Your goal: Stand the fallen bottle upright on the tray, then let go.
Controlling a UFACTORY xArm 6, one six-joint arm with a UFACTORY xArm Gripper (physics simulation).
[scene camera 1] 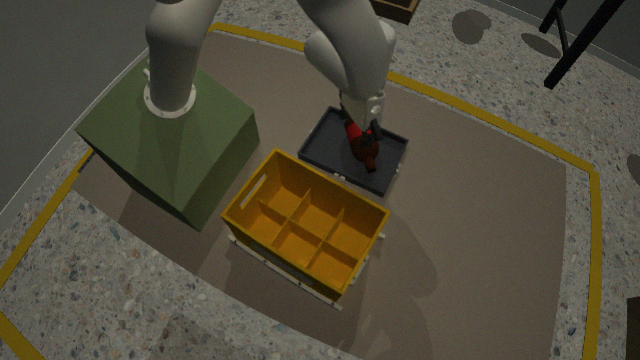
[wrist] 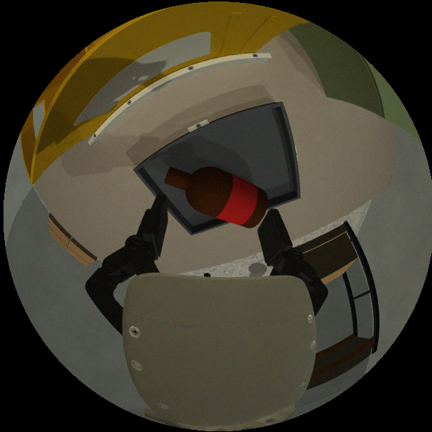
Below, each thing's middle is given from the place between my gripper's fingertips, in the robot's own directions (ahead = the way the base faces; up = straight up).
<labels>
Now: the dark brown bottle (scene camera 1: 354,134) 100 mm below my hand and 50 mm to the left of it.
</labels>
